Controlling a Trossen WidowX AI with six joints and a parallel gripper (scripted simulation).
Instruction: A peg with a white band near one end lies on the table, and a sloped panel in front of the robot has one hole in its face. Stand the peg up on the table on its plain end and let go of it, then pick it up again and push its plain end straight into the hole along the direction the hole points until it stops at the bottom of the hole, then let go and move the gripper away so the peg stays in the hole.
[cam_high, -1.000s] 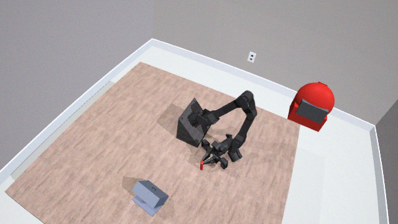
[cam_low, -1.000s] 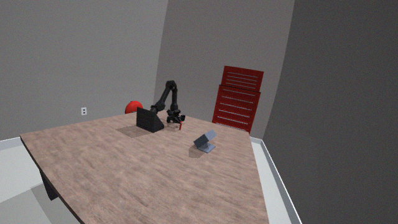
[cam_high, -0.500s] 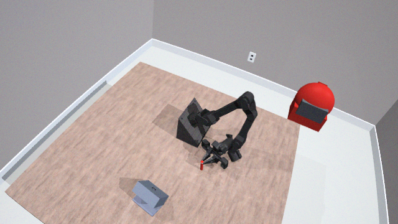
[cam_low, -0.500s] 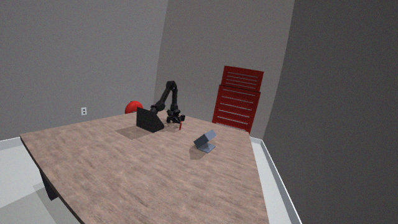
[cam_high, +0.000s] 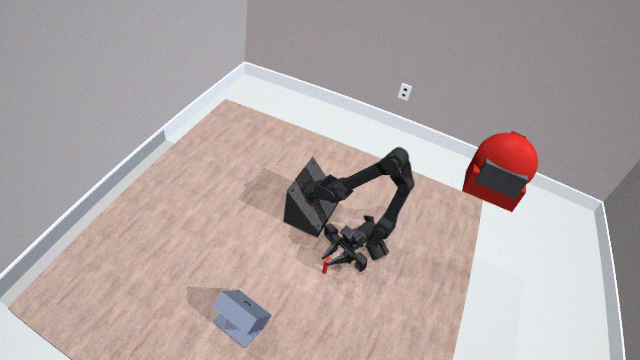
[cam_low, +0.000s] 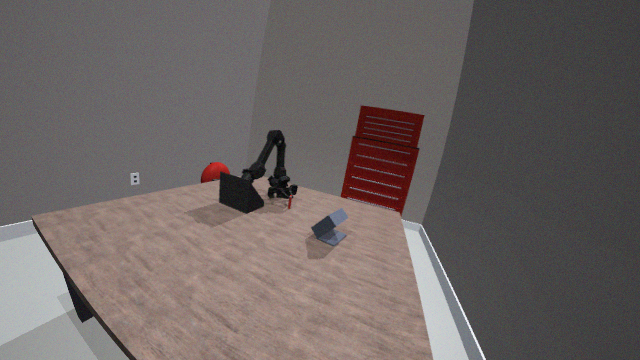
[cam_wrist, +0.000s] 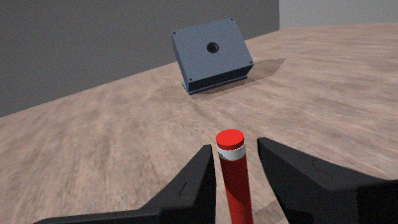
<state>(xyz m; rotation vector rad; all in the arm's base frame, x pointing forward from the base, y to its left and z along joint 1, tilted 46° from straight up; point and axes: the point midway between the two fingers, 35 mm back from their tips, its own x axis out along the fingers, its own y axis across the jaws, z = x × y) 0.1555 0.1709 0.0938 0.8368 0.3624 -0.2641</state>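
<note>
Now: gripper tip 1 cm past the red peg, 1 cm to the right of it and 1 cm above it. Also, from my gripper tip: sloped panel (29 cm ahead, 11 cm to the right, 1 cm below).
</note>
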